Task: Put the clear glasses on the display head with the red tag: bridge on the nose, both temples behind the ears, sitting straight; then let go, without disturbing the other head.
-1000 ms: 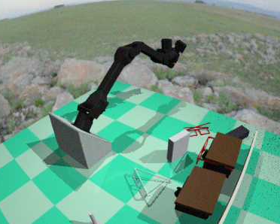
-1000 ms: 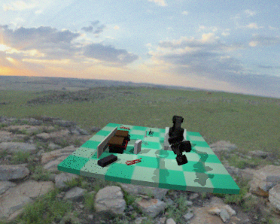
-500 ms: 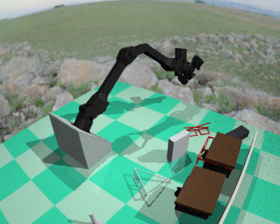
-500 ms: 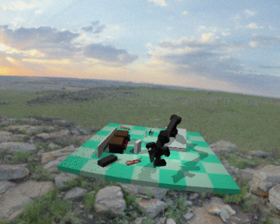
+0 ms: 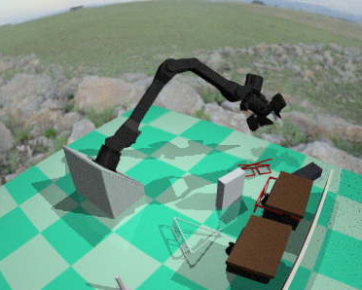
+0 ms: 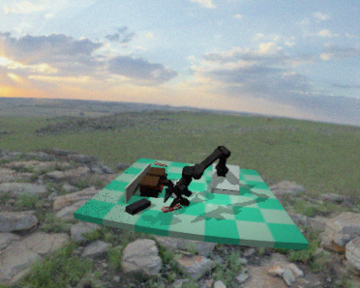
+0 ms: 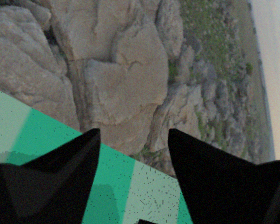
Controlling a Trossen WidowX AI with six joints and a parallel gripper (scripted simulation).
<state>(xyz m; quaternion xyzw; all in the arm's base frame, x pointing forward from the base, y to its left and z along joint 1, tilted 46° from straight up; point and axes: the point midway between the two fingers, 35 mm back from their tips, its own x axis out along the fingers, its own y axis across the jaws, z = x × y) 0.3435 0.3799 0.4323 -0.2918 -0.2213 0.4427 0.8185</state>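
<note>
Now: the black block 180 mm ahead of my gripper tip, 160 mm to the right of it and 110 mm below it. Round my gripper tip: curved white panel 260 mm ahead, 500 mm to the right, 80 mm below.
</note>
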